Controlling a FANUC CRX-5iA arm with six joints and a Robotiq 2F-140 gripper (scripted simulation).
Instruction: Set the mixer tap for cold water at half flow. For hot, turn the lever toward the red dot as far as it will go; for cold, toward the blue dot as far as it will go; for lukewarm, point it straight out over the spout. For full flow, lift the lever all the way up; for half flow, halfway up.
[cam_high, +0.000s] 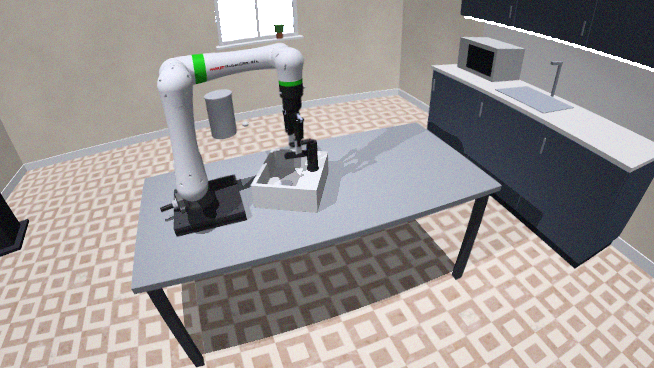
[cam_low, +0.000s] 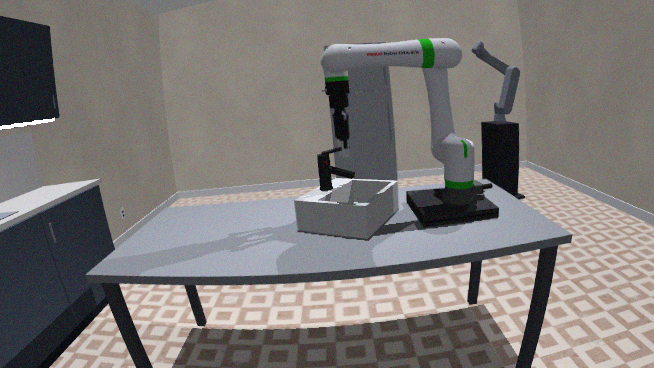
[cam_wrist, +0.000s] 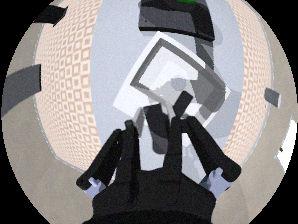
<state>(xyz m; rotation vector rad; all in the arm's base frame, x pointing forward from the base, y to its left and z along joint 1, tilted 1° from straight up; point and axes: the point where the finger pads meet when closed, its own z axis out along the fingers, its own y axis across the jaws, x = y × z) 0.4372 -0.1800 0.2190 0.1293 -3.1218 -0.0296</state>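
Now: the lever 3 cm ahead of my hand. Also, from my hand: white basin 1 cm behind, 8 cm to the left, 24 cm below.
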